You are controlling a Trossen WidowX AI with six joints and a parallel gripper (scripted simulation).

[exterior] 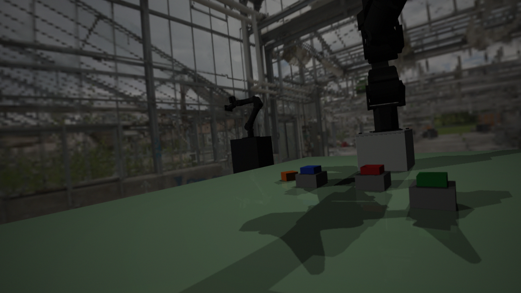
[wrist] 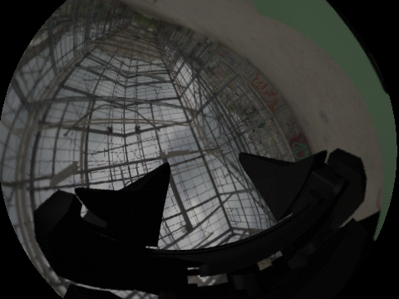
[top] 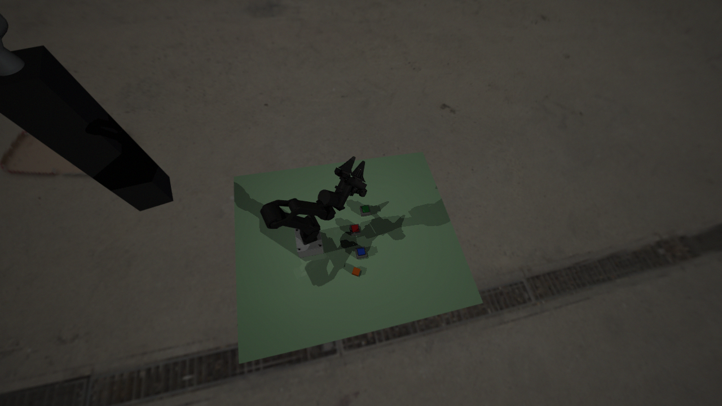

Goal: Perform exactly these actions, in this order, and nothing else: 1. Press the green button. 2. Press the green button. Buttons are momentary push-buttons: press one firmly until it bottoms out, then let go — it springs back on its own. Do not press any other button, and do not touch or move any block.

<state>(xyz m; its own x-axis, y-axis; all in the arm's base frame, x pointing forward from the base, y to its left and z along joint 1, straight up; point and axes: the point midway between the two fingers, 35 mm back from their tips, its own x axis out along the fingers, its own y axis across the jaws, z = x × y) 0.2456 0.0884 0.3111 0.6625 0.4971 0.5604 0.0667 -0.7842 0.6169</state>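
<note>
The green button lies 50 mm ahead of my gripper tip, 50 mm to the right of it and 390 mm below it. Round my gripper tip: small orange block 120 mm behind, 320 mm to the right, 410 mm below; red button 40 mm behind, 130 mm to the right, 390 mm below; blue button 60 mm behind, 250 mm to the right, 390 mm below.
</note>
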